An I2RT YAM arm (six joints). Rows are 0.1 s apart.
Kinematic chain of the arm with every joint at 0, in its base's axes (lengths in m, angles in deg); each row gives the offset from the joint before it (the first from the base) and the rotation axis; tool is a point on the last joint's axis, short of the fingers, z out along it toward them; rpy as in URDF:
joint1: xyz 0 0 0.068 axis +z
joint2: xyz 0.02 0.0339 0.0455 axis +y
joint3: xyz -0.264 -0.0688 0 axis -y
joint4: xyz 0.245 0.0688 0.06 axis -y
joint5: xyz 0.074 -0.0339 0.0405 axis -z
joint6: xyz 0.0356 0 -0.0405 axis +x
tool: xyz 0 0 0 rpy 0 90 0
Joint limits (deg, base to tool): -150..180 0..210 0..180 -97..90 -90..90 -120..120
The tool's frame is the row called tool.
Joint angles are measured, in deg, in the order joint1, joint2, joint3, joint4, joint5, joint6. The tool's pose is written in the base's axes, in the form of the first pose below.
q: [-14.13 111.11 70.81 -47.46 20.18 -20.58]
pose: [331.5 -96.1 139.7 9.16 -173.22 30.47]
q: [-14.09 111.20 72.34 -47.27 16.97 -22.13]
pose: [338.1 -95.6 144.8 11.48 -175.98 26.86]
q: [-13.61 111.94 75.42 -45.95 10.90 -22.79]
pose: [353.7 -92.6 152.8 -12.92 174.72 -19.48]
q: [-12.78 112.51 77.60 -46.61 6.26 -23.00]
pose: [362.4 -86.2 158.2 -14.74 172.75 -12.97]
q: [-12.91 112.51 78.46 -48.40 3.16 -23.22]
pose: [362.2 -85.0 161.3 -15.28 172.94 -8.11]
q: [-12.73 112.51 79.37 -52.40 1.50 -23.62]
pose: [358.3 -81.9 164.4 -16.63 175.39 -4.33]
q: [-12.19 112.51 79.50 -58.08 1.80 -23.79]
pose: [348.8 -76.5 164.7 18.05 -177.48 2.14]
